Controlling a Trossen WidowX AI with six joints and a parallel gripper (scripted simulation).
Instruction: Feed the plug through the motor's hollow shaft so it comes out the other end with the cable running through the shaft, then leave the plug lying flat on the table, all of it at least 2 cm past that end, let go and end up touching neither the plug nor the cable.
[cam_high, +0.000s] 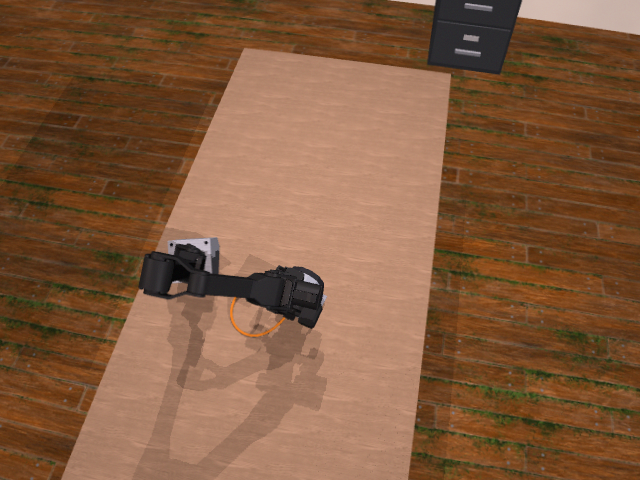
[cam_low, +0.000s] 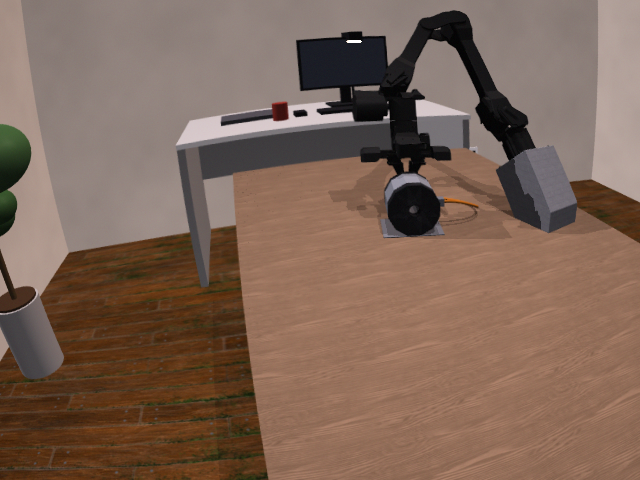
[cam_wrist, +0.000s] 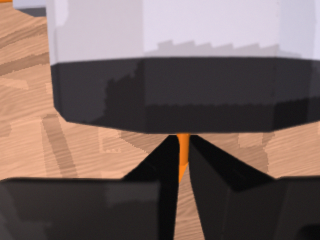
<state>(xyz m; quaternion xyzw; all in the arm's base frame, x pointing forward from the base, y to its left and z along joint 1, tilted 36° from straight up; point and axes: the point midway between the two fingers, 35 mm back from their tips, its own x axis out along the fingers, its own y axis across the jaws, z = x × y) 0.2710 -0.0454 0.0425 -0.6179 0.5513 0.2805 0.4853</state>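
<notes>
My hand is 50 mm to the right of the grey plug, 30 mm above it and 10 mm short of it.
</notes>
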